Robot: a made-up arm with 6 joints.
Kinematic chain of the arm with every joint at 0, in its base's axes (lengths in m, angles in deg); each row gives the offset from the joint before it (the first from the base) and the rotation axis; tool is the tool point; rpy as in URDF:
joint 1: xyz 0 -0.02 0.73 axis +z
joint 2: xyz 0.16 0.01 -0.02 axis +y
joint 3: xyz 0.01 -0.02 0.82 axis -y
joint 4: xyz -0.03 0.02 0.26 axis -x
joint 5: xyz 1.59 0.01 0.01 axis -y
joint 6: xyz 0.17 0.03 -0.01 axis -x
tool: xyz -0.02 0.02 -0.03 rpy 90 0 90
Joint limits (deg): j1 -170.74..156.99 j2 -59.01..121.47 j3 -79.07..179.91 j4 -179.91..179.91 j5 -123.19..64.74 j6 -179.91..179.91
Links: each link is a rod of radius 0.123 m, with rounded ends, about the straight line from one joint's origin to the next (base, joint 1, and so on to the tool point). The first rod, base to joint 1, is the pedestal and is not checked.
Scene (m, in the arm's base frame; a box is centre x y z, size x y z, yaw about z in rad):
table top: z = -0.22
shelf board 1: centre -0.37 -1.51 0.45 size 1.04 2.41 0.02 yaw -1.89
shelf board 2: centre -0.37 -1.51 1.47 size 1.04 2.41 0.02 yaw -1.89
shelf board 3: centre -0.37 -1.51 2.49 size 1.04 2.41 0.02 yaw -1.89
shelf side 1: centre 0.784 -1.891 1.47 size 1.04 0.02 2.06 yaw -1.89
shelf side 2: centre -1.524 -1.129 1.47 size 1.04 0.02 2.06 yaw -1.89
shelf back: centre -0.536 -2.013 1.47 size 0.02 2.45 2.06 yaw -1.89
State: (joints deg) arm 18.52 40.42 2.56 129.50 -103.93 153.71
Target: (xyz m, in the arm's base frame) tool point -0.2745 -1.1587 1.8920
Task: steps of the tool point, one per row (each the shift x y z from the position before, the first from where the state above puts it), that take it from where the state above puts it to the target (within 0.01 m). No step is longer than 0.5 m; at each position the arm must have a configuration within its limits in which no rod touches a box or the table.
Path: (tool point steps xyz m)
1: -0.0357 -0.3803 0.2861
2: -0.1468 -0.3461 0.2453
3: -0.2322 -0.2794 0.1972
4: -0.2843 -0.1944 0.1453
5: -0.3005 -0.1059 0.0925
6: -0.2851 -0.0265 0.0429
7: -0.2462 0.0325 -0.0014
8: -0.1476 -0.1477 0.0768
9: -0.1831 -0.1241 0.0640
10: -0.2141 -0.0916 0.0502
11: -0.2393 -0.0515 0.0364

